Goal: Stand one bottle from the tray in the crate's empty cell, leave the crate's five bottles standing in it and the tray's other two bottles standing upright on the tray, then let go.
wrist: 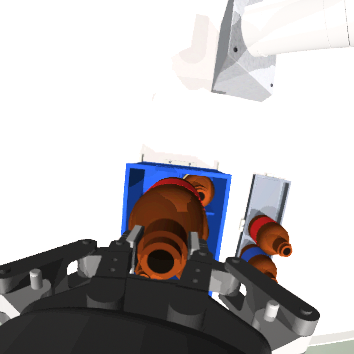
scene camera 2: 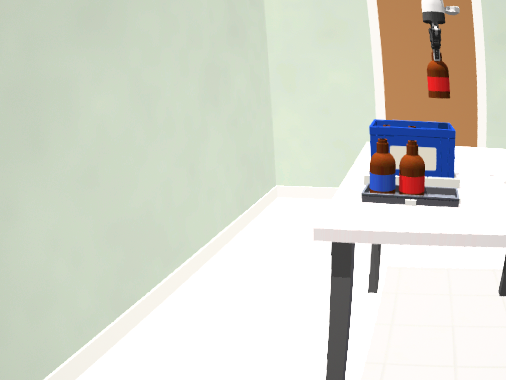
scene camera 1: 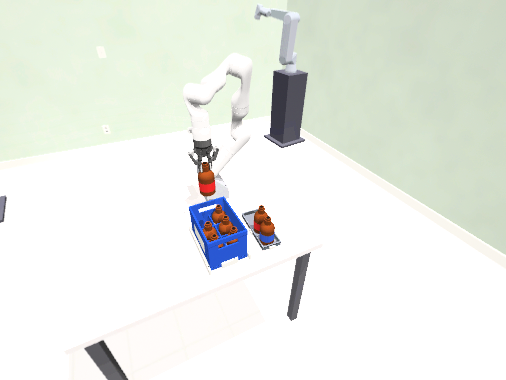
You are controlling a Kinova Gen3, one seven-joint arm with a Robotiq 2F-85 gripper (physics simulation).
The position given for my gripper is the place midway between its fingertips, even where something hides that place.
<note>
In view: my gripper (wrist: 164, 239), a red-label bottle (scene camera 2: 412, 167), a blue-label bottle (scene camera 2: 382, 164) and a red-label bottle (scene camera 2: 437, 71).
</note>
